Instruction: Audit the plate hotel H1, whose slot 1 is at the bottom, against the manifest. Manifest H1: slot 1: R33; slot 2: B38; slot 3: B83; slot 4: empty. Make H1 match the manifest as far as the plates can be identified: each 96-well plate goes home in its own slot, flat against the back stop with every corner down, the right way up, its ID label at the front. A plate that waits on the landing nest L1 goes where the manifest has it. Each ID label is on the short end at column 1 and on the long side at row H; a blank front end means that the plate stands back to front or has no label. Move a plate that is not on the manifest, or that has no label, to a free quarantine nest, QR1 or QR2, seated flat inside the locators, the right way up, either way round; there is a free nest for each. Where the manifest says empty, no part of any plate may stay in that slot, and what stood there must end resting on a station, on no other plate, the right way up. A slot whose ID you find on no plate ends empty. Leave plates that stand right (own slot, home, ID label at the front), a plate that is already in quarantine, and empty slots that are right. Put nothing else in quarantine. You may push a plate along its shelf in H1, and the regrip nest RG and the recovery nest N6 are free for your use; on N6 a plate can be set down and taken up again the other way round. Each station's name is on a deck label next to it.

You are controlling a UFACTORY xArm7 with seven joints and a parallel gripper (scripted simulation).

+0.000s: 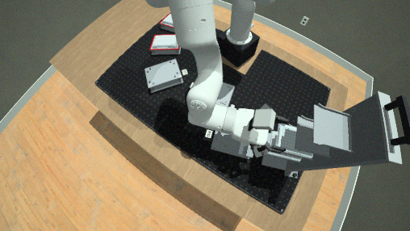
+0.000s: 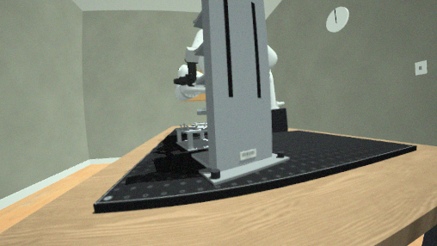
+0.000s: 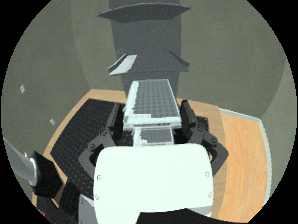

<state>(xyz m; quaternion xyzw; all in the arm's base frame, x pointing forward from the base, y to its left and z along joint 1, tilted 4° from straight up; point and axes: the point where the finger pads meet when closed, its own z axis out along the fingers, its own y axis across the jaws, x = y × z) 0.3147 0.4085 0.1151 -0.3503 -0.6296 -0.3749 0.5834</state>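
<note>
Right now my hand is 50 mm to the right of the white 96-well plate, 30 mm past it and 20 mm above it. Also, from my hand: grey plate: 100 mm below, 50 mm to the left, 30 mm behind; then red-edged quarantine nest: 830 mm to the right, 250 mm behind, 170 mm below; then plate hotel H1: 120 mm to the left, 70 mm behind.
</note>
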